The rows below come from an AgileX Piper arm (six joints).
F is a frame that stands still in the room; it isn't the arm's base.
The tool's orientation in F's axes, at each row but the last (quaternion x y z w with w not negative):
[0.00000 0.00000 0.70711 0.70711]
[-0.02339 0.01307 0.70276 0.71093]
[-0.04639 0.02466 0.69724 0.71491]
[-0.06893 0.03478 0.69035 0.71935]
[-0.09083 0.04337 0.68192 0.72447]
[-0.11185 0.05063 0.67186 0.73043]
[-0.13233 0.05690 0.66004 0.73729]
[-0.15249 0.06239 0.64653 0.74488]
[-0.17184 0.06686 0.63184 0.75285]
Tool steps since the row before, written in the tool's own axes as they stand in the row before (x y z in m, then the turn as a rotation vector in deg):
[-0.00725 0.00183 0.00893 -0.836 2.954 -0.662]
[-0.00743 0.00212 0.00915 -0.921 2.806 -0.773]
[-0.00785 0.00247 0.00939 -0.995 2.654 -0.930]
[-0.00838 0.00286 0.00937 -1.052 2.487 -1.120]
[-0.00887 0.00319 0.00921 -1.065 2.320 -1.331]
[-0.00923 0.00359 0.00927 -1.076 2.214 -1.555]
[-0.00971 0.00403 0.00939 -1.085 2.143 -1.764]
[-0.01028 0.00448 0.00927 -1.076 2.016 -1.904]
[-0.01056 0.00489 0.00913 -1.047 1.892 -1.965]
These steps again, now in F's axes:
[-0.00183 -0.00725 0.00893 -2.954 -0.836 -0.662]
[-0.00234 -0.00692 0.00949 -2.805 -0.928 -0.766]
[-0.00295 -0.00680 0.01004 -2.651 -1.021 -0.910]
[-0.00365 -0.00680 0.01033 -2.478 -1.112 -1.081]
[-0.00433 -0.00677 0.01045 -2.300 -1.174 -1.273]
[-0.00512 -0.00655 0.01072 -2.178 -1.244 -1.478]
[-0.00602 -0.00639 0.01103 -2.090 -1.316 -1.667]
[-0.00697 -0.00633 0.01109 -1.950 -1.365 -1.784]
[-0.00786 -0.00597 0.01101 -1.816 -1.377 -1.828]

